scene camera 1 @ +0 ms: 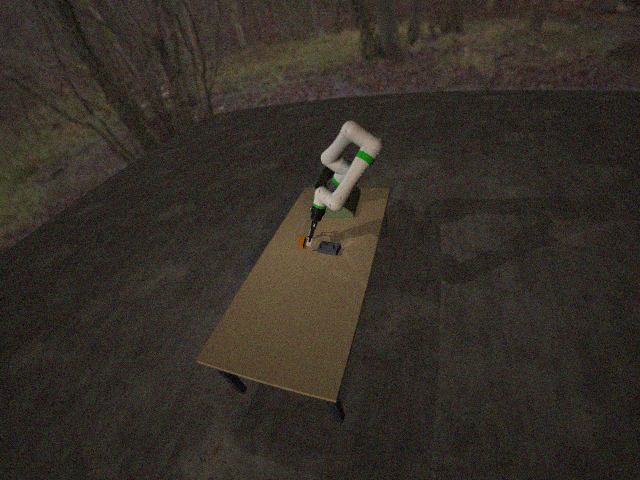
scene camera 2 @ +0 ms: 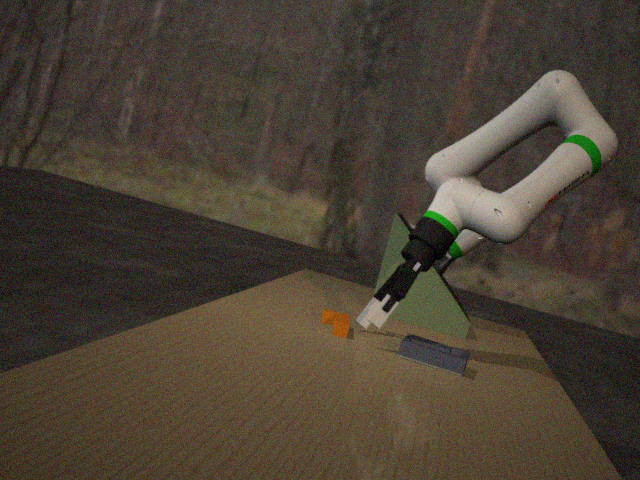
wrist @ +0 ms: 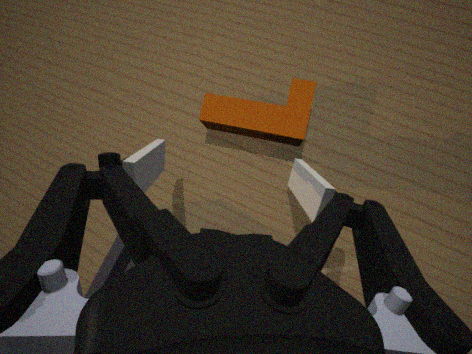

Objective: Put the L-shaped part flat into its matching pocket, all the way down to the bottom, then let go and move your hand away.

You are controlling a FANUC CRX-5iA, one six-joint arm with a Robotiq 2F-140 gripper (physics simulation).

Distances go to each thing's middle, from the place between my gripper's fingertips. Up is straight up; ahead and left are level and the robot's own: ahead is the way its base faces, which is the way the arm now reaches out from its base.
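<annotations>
I can see the orange L-shaped part (wrist: 287,124), and it lies 2 cm below my hand and 7 cm to the right of it.
</annotations>
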